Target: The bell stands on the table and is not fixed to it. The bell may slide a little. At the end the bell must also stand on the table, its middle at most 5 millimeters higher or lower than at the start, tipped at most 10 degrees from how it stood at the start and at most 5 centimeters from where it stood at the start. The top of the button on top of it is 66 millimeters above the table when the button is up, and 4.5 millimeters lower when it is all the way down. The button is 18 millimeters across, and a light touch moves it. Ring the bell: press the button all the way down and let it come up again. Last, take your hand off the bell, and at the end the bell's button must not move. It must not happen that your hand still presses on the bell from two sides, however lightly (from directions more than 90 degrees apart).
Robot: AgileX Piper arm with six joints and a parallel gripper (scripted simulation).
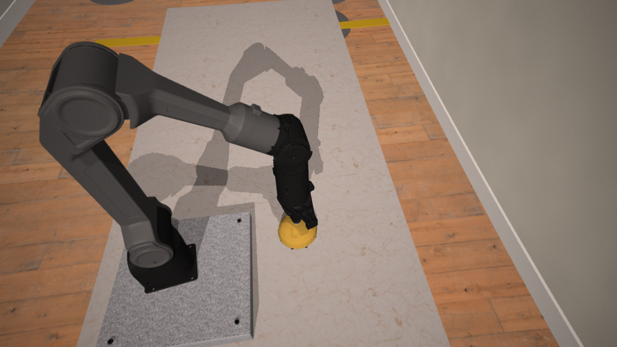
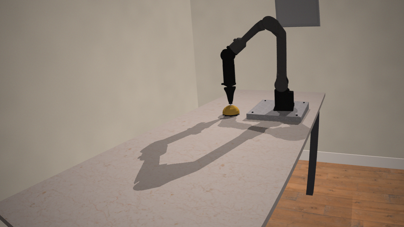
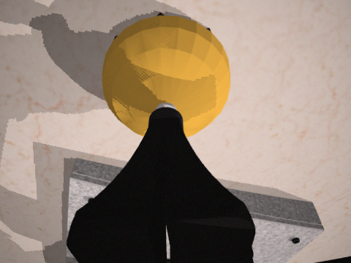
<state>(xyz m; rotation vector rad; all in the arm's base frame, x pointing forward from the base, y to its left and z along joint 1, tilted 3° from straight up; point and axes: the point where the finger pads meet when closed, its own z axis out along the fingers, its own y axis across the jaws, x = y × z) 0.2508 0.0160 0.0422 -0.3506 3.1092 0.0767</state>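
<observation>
Now: hand 20 mm above the small black button. From my hand the other things lie so: yellow dome bell (30 mm below).
</observation>
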